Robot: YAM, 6 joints.
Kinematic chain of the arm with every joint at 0, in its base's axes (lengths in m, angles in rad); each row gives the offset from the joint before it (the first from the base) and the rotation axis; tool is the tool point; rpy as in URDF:
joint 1: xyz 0 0 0.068 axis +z
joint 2: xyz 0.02 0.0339 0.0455 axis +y
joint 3: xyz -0.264 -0.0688 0 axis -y
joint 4: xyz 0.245 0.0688 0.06 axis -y
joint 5: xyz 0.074 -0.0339 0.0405 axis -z
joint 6: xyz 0.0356 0 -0.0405 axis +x
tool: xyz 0 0 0 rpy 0 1.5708 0
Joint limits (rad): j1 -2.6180..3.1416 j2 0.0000..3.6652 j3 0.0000..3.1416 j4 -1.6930..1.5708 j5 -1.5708..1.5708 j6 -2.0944..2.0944
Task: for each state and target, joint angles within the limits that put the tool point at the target. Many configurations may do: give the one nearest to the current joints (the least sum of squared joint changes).
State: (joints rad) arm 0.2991 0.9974 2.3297 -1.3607 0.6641 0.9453
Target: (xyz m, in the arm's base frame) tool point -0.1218 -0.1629 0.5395
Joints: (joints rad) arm 0.8096 0.6667 2.4413 -1.4181 0.7464 0.9453
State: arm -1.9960 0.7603 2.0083 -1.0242 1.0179 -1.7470
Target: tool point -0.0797 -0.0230 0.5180
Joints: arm -2.4680 0.9373 1.7415 -1.1010 1.1009 -1.7470
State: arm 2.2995 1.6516 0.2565 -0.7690 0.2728 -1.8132
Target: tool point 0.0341 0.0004 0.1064
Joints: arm 2.5645 2.4831 0.0000 -0.9380 0.5610 -1.8132
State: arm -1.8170 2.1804 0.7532 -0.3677 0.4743 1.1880
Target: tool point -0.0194 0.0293 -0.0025
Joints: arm -1.6448 2.9856 0.2118 -0.2411 0.6489 1.1880
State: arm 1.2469 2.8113 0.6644 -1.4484 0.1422 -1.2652
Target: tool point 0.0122 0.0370 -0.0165
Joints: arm 1.3170 3.0877 0.6324 -1.2385 0.0708 -1.2652
